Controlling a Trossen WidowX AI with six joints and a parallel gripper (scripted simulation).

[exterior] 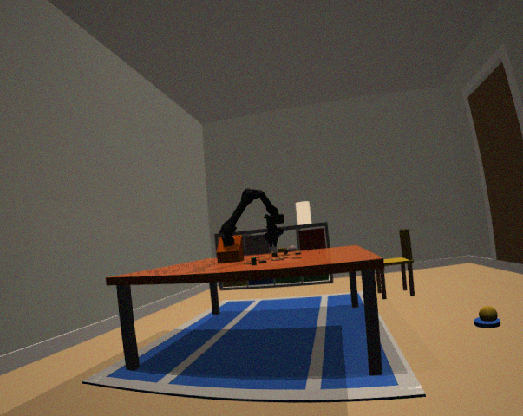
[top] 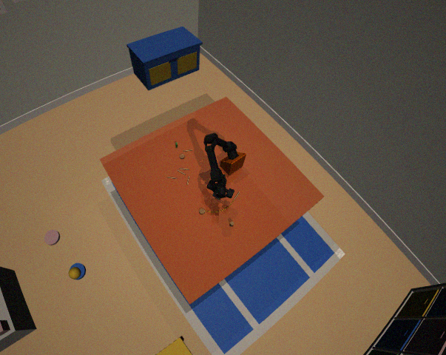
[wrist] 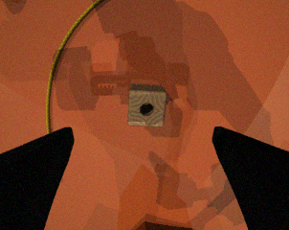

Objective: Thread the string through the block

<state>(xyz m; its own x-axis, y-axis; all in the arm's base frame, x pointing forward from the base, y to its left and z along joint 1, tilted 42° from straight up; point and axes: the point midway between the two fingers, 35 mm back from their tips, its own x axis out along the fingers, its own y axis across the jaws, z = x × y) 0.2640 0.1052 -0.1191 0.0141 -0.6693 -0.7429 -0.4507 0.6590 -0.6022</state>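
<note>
Now: the wooden block 50 mm below my gripper tip. The rest, counted from my gripper tip: green object: 20 mm behind, 570 mm to the right, 50 mm below; thin wooden stick: 100 mm behind, 70 mm to the left, 60 mm below.
</note>
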